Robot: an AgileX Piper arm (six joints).
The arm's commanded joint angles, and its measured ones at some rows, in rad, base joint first. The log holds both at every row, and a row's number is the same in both.
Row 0, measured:
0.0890, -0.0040, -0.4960, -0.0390, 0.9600, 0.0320
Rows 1 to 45, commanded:
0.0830, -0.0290, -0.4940, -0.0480, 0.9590, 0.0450
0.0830, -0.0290, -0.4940, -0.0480, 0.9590, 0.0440
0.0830, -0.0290, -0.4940, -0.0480, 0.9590, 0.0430
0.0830, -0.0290, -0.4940, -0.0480, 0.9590, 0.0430
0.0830, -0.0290, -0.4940, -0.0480, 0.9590, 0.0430
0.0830, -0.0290, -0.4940, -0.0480, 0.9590, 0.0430
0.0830, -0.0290, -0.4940, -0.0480, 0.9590, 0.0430
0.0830, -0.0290, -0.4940, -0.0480, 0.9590, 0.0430
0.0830, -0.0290, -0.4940, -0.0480, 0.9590, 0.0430
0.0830, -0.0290, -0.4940, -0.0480, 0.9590, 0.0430
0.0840, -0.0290, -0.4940, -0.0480, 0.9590, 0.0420
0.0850, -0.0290, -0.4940, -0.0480, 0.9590, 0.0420
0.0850, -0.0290, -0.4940, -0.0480, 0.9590, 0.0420
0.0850, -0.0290, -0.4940, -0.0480, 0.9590, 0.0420
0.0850, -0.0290, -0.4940, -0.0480, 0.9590, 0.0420
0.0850, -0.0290, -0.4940, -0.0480, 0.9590, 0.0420
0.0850, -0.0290, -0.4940, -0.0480, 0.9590, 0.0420
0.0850, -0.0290, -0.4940, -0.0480, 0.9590, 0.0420
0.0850, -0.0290, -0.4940, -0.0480, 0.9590, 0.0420
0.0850, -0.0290, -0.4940, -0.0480, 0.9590, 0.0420
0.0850, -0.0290, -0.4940, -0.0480, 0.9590, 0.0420
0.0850, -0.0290, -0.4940, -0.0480, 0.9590, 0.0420
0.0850, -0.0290, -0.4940, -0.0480, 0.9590, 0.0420
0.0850, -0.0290, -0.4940, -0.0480, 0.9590, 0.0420
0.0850, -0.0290, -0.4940, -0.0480, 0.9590, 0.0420
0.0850, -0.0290, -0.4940, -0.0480, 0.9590, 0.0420
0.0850, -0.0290, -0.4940, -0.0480, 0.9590, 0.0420
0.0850, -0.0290, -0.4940, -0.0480, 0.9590, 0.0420
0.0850, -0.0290, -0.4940, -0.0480, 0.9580, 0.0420
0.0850, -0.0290, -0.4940, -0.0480, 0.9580, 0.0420
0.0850, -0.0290, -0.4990, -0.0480, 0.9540, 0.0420
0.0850, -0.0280, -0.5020, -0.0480, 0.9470, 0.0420
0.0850, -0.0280, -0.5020, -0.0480, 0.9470, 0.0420
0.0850, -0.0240, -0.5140, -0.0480, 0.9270, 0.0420
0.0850, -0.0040, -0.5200, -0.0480, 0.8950, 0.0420
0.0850, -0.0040, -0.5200, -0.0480, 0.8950, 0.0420
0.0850, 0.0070, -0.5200, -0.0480, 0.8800, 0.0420
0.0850, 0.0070, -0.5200, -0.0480, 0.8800, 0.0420
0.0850, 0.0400, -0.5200, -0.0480, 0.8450, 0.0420
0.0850, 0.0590, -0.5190, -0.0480, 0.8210, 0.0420
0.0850, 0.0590, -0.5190, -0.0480, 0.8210, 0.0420
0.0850, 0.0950, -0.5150, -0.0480, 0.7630, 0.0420
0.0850, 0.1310, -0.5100, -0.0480, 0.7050, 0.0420
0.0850, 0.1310, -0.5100, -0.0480, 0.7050, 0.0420
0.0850, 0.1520, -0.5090, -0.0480, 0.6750, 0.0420
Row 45, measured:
0.0890, 0.1070, -0.5100, -0.0420, 0.7650, 0.0340
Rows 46 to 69, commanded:
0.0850, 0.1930, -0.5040, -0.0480, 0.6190, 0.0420
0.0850, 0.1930, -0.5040, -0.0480, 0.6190, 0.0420
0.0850, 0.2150, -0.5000, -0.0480, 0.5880, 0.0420
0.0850, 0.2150, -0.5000, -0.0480, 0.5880, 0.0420
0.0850, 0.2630, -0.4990, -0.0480, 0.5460, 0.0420
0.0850, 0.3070, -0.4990, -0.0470, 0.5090, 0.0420
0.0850, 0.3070, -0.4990, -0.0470, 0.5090, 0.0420
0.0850, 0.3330, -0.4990, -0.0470, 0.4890, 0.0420
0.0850, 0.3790, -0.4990, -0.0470, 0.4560, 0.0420
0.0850, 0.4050, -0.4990, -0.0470, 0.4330, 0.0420
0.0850, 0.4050, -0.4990, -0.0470, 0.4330, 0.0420
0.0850, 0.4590, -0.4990, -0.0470, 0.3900, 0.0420
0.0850, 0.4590, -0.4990, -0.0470, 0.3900, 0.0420
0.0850, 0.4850, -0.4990, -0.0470, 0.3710, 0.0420
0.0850, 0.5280, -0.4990, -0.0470, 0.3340, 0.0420
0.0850, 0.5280, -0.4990, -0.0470, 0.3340, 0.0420
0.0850, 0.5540, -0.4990, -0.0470, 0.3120, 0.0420
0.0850, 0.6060, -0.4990, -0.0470, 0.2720, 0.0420
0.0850, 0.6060, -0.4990, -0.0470, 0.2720, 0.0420
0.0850, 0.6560, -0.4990, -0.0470, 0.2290, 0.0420
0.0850, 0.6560, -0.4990, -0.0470, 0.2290, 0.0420
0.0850, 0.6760, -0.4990, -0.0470, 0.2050, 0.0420
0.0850, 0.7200, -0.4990, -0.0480, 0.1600, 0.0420
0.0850, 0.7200, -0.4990, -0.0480, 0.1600, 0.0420
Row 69, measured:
0.0890, 0.6670, -0.4990, -0.0420, 0.2350, 0.0340
